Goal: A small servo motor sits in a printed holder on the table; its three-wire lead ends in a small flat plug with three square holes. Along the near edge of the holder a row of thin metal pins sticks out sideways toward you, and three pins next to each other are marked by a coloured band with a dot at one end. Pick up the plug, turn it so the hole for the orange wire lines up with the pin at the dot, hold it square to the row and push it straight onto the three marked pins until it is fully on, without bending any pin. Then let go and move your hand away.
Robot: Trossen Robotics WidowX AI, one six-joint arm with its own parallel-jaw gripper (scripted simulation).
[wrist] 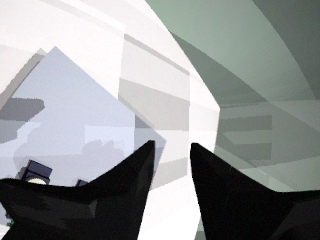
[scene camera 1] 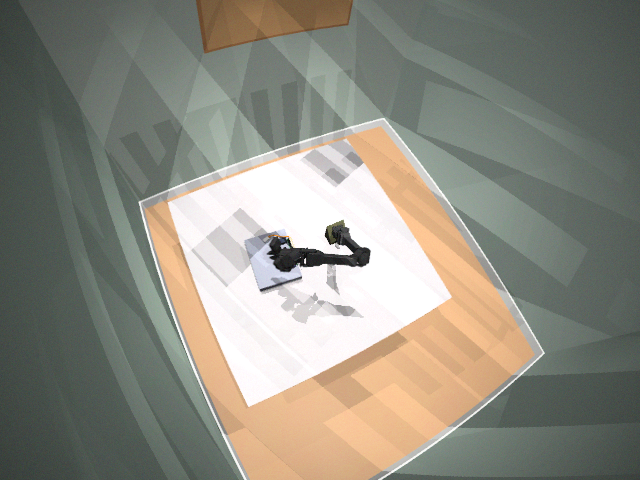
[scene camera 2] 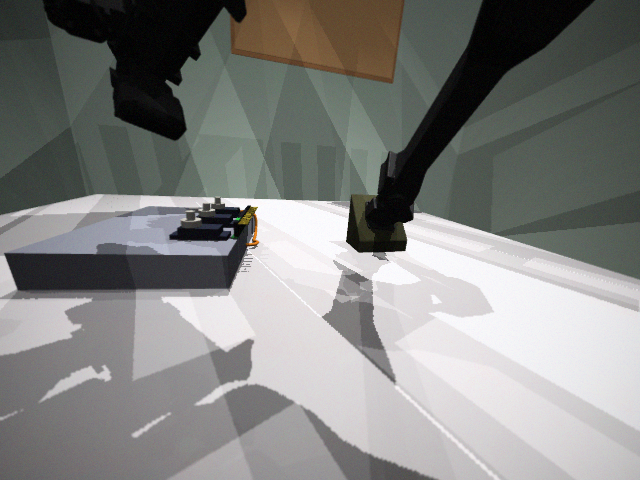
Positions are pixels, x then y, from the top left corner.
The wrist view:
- my gripper: 172, 147
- holder: 64, 119
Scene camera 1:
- holder: 267, 276
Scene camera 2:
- my gripper: 118, 109
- holder: 119, 253
